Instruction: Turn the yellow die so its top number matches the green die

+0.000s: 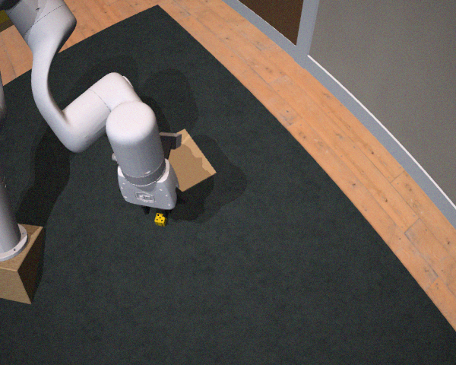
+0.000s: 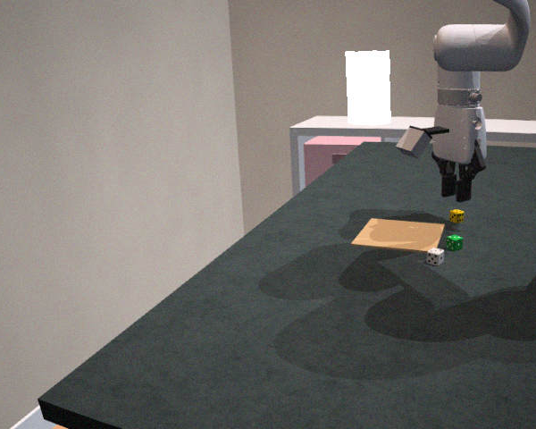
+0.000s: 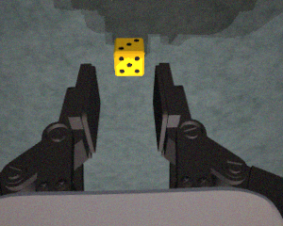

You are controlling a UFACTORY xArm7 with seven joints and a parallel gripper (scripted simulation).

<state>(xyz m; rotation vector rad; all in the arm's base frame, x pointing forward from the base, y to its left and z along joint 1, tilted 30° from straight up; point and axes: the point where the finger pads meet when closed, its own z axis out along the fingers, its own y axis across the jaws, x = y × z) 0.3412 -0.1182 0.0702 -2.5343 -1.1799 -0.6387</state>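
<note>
Right now the yellow die is 1 cm to the right of my hand and 6 cm below it. Round my hand: white die: 1 cm behind, 20 cm to the left, 6 cm below; then green die: 3 cm behind, 14 cm to the left, 6 cm below; then tan mat: 7 cm ahead, 11 cm to the left, 6 cm below.
</note>
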